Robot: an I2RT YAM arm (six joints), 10 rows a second.
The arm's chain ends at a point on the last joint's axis. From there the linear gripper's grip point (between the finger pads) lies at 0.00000 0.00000 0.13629 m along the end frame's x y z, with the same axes.
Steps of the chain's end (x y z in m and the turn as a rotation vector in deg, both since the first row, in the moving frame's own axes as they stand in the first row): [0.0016 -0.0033 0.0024 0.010 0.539 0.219]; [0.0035 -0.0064 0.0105 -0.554 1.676 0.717]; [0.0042 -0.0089 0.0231 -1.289 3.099 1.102]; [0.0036 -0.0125 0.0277 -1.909 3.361 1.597]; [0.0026 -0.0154 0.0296 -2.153 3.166 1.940]
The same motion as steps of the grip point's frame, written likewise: [0.0029 -0.0033 0.0024 0.010 0.539 0.219]; [0.0075 -0.0051 0.0104 -0.554 1.676 0.717]; [0.0115 -0.0058 0.0229 -1.289 3.099 1.102]; [0.0115 -0.0079 0.0274 -1.909 3.361 1.597]; [0.0100 -0.0102 0.0293 -2.153 3.166 1.940]
